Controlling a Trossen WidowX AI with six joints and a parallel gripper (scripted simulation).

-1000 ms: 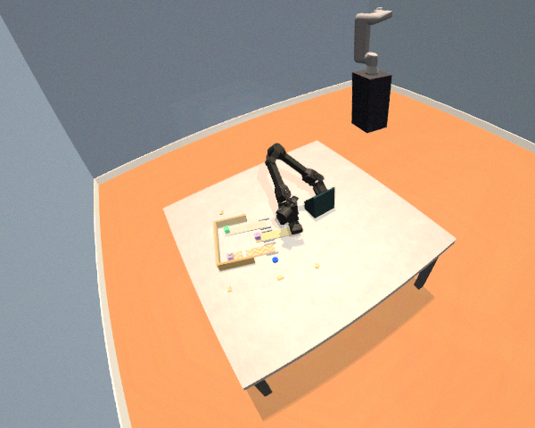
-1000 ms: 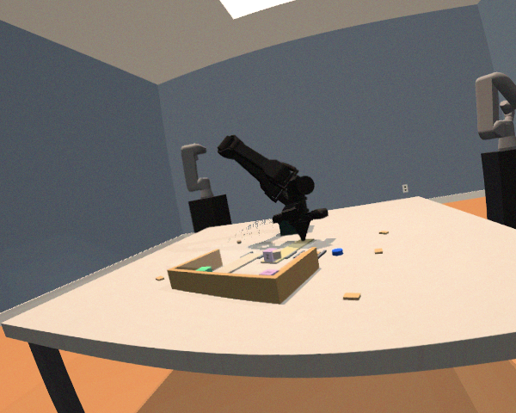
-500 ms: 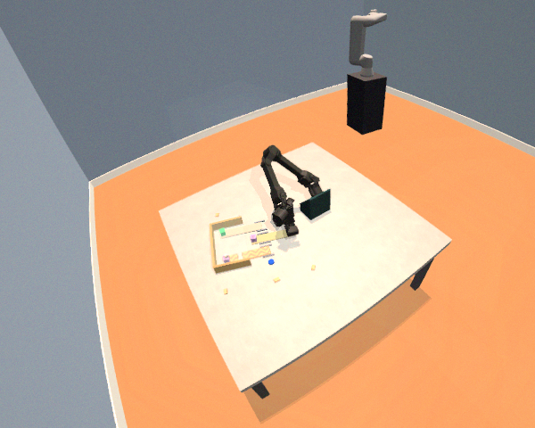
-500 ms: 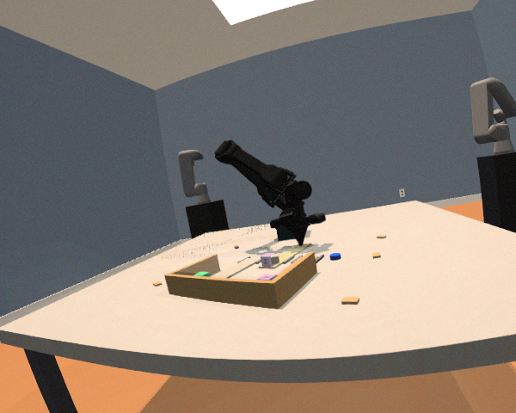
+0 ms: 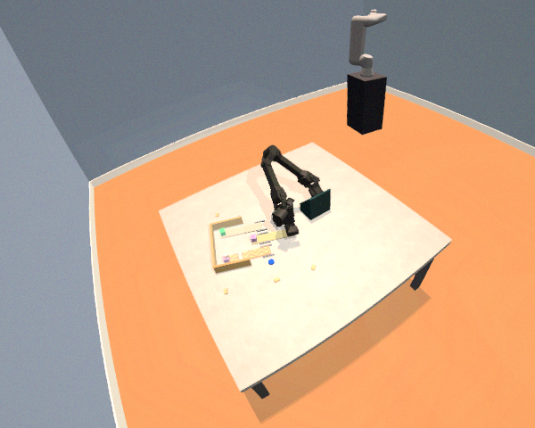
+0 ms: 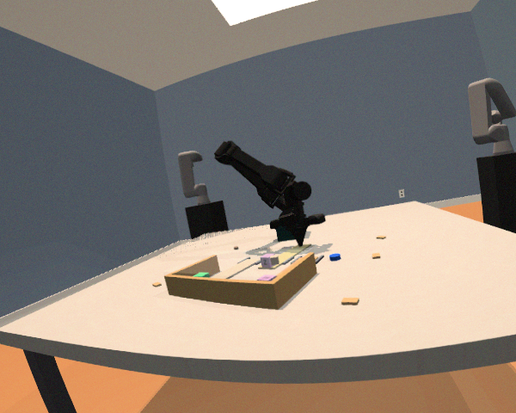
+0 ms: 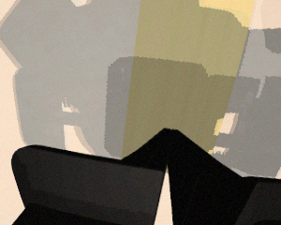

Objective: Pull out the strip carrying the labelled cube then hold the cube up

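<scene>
The pale yellow strip is 9 cm ahead of my gripper tip and 2 cm to the right of it. Also, from my gripper tip: blue disc 17 cm ahead, 14 cm to the left.
</scene>
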